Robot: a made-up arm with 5 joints.
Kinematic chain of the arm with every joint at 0, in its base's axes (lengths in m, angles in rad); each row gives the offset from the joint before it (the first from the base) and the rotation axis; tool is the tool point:
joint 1: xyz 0 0 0.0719 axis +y
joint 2: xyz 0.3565 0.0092 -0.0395 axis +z
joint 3: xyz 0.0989 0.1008 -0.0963 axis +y
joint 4: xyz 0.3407 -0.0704 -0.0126 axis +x
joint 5: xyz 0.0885 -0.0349 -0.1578 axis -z
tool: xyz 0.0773 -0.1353 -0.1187
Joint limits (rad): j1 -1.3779..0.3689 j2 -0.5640..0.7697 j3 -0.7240..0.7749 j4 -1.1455..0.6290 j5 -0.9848..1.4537
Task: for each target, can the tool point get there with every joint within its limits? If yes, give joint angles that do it. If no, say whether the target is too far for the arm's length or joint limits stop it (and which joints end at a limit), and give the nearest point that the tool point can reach.
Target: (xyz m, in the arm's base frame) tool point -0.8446 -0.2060 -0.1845
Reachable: no: joint limits stop it (at a limit: joint 1, joint 2, joint 3, joint 5) | nearest point 0.1755 -0.2124 -0.5550 | short by 1.085 m
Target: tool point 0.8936 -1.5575 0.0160
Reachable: no: too far | nearest point 0.7949 -0.5714 0.0222 | short by 0.991 m
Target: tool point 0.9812 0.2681 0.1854
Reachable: yes | joints -0.9021 0.5439 0.5668 0.3336 -0.7565
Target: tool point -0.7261 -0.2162 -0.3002
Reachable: no: joint limits stop it (at a limit: joint 1, joint 2, joint 3, joint 5) | nearest point 0.1745 -0.2066 -0.5579 | short by 0.937 m
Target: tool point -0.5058 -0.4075 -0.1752
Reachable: no: joint limits stop it (at a limit: joint 1, joint 2, joint 3, joint 5) | nearest point 0.1962 -0.2766 -0.5194 | short by 0.793 m
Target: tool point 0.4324 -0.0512 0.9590
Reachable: yes | joints -1.1187 0.3661 -0.5437 -0.6292 0.2534
